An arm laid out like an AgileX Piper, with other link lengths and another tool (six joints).
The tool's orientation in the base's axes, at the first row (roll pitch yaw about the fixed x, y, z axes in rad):
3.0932, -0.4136, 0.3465
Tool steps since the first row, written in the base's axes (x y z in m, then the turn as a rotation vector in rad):
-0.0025, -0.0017, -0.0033, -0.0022, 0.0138, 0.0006
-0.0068, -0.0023, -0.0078, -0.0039, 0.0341, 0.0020
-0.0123, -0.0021, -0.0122, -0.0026, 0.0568, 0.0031
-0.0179, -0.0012, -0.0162, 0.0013, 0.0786, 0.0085
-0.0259, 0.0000, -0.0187, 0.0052, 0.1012, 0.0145
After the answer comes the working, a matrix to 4 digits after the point.
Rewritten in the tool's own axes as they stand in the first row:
-0.0040, 0.0007, 0.0019, 0.0026, -0.0137, -0.0002
-0.0097, -0.0004, 0.0042, 0.0080, -0.0334, -0.0003
-0.0161, -0.0025, 0.0061, 0.0167, -0.0544, 0.0013
-0.0223, -0.0053, 0.0077, 0.0290, -0.0736, -0.0001
-0.0298, -0.0091, 0.0069, 0.0418, -0.0934, -0.0020

The tool's axes in the first row as the columns of a matrix, in the base's axes (rounded; the answer above uses it unrounded):
0.8613, 0.3209, 0.3940
0.3110, -0.9461, 0.0908
0.4019, 0.0443, -0.9146

